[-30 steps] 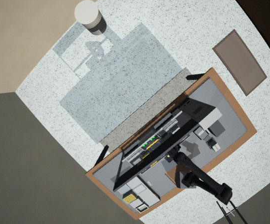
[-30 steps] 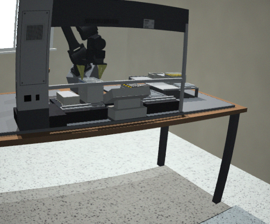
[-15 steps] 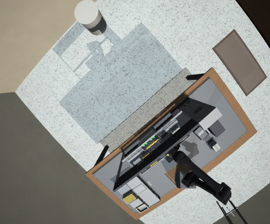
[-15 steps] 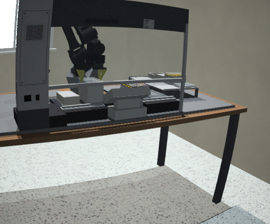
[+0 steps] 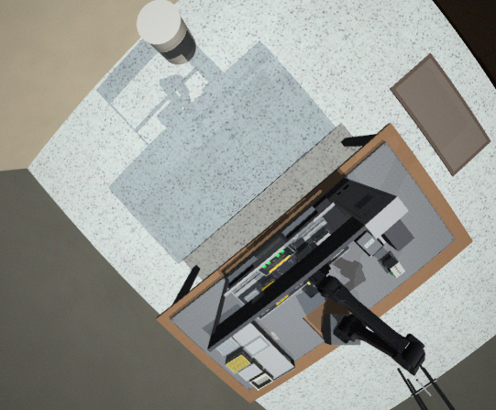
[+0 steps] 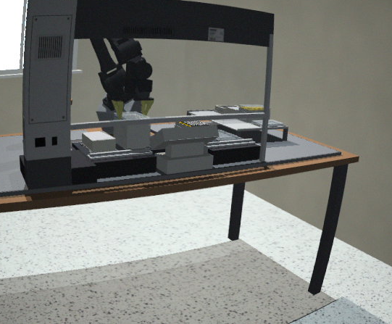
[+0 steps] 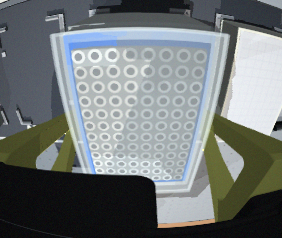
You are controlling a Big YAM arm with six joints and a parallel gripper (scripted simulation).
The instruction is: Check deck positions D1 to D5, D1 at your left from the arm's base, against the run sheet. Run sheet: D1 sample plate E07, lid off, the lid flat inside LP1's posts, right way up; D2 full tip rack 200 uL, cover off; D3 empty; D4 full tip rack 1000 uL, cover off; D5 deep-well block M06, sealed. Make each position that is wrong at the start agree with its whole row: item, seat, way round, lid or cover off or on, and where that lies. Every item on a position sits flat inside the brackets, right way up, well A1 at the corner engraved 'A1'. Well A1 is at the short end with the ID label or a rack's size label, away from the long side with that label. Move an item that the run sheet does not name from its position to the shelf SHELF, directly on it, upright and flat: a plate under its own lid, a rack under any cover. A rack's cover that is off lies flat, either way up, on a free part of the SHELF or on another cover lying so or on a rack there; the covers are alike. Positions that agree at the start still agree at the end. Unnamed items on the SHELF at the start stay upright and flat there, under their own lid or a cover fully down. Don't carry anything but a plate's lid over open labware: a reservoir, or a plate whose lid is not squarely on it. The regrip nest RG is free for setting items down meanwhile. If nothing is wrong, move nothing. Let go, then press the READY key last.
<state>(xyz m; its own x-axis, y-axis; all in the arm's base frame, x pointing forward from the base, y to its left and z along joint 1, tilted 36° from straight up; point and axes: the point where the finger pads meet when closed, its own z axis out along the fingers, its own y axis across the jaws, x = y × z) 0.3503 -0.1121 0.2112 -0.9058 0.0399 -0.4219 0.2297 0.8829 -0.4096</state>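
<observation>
The white deep-well block is 12 cm to the right of my hand, 7 cm below it and 3 cm behind it. The rest, counted from my hand: yellow tip rack 24 cm to the left, 5 cm below, 5 cm ahead; dark square nest 14 cm below, 14 cm behind, 12 cm to the left; blue tip rack 2 cm below, 1 cm behind.
</observation>
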